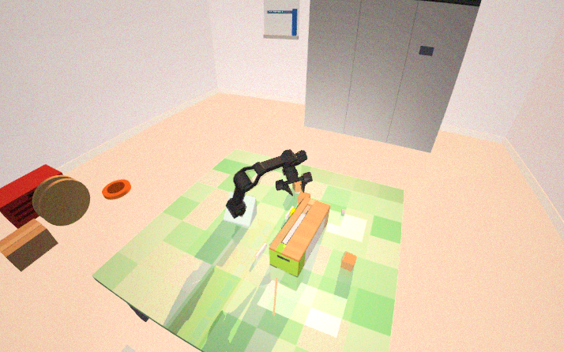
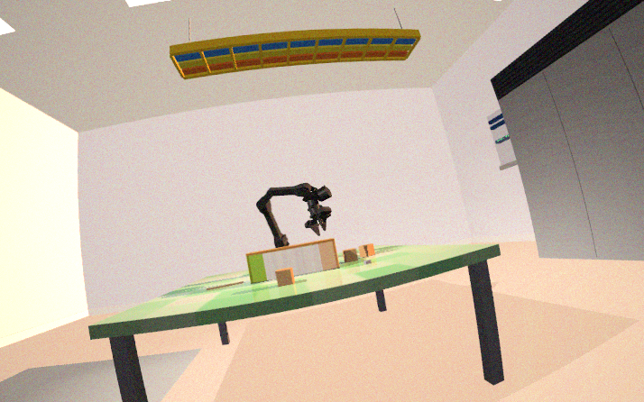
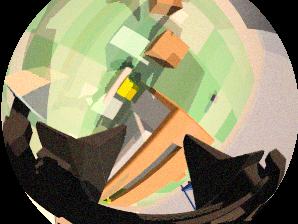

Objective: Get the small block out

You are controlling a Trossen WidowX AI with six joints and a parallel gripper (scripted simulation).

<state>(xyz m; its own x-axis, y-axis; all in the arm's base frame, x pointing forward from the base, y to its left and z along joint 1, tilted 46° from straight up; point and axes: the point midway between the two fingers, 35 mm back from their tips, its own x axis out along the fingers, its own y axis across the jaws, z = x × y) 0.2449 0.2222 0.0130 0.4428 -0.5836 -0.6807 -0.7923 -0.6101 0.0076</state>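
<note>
My gripper tip is now 14 cm above the yellow block and 2 cm past it. From my gripper tip the other things lie so: thin orange rod 48 cm to the right, 16 cm below, 10 cm ahead; box 16 cm to the right, 10 cm below, 5 cm ahead.
</note>
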